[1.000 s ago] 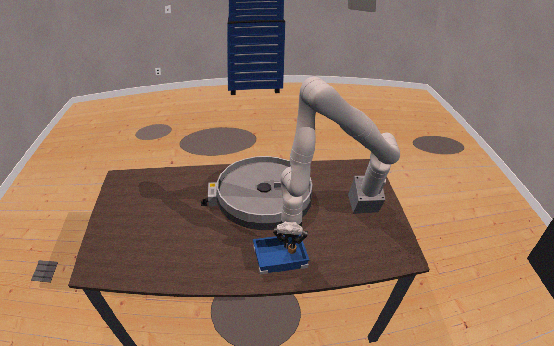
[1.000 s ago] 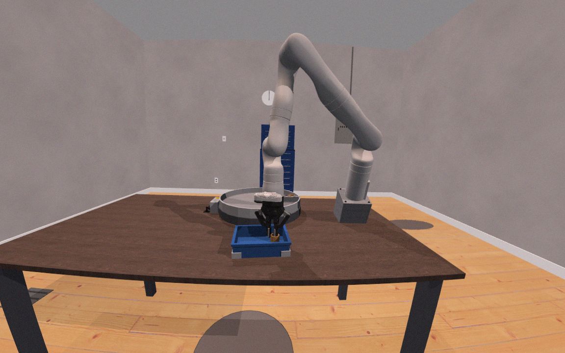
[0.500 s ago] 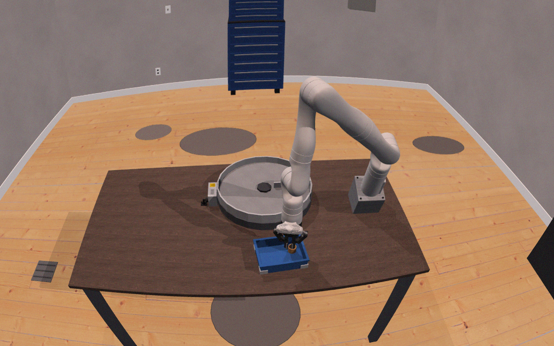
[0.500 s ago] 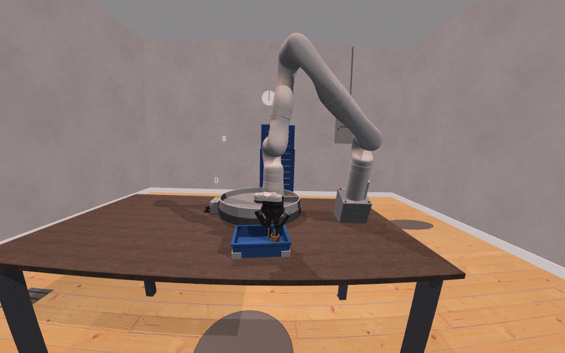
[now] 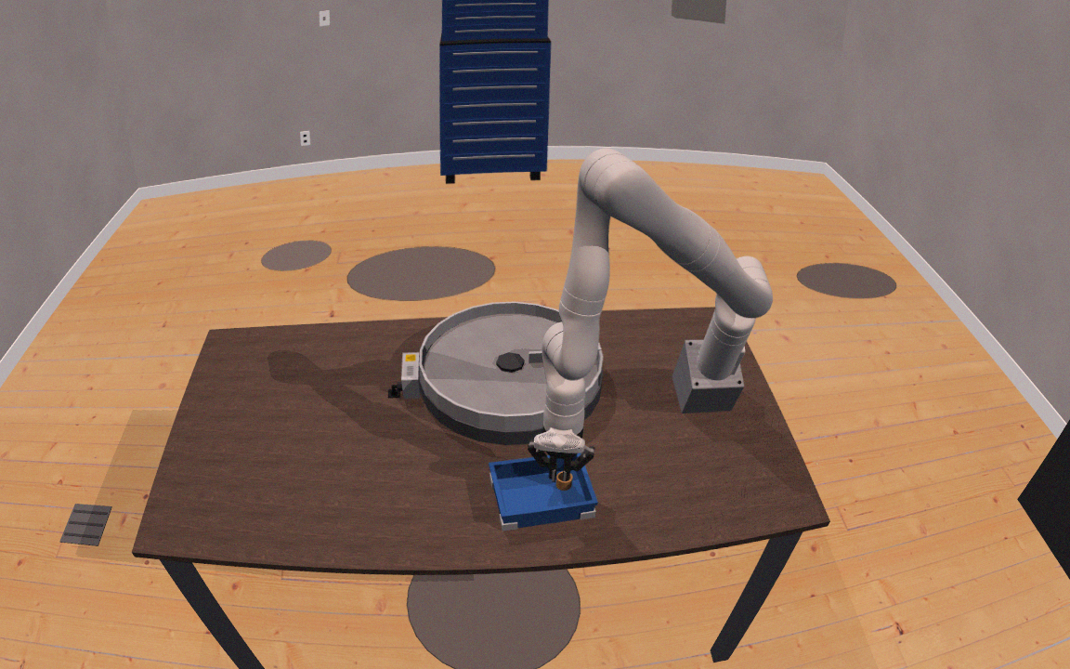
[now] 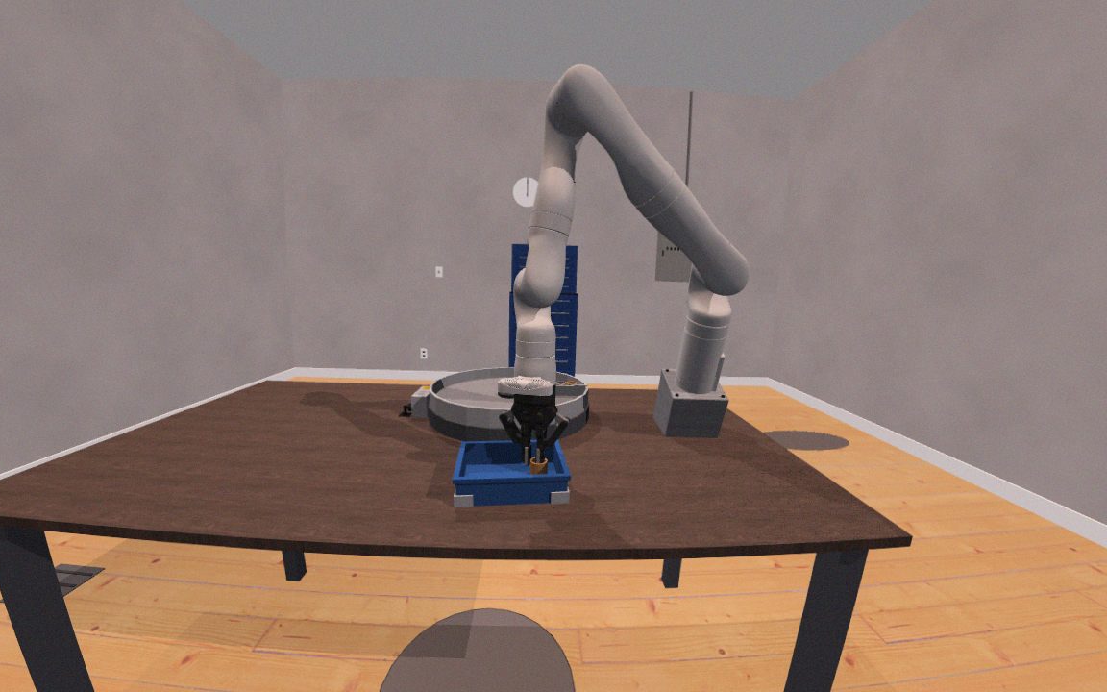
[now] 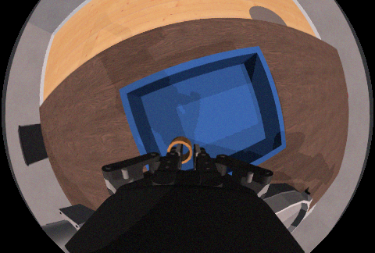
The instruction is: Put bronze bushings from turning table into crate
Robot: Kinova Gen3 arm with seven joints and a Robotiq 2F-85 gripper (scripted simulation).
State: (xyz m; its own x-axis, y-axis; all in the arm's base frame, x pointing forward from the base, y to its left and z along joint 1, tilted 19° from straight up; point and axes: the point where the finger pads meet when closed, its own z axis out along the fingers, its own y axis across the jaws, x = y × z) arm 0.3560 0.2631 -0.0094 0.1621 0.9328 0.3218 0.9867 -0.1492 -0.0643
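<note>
Right now my hand is 4 cm to the right of the blue crate, 4 cm short of it and 1 cm above it. Also, from my hand: round grey turning table (33 cm to the right, 10 cm ahead, 1 cm above).
</note>
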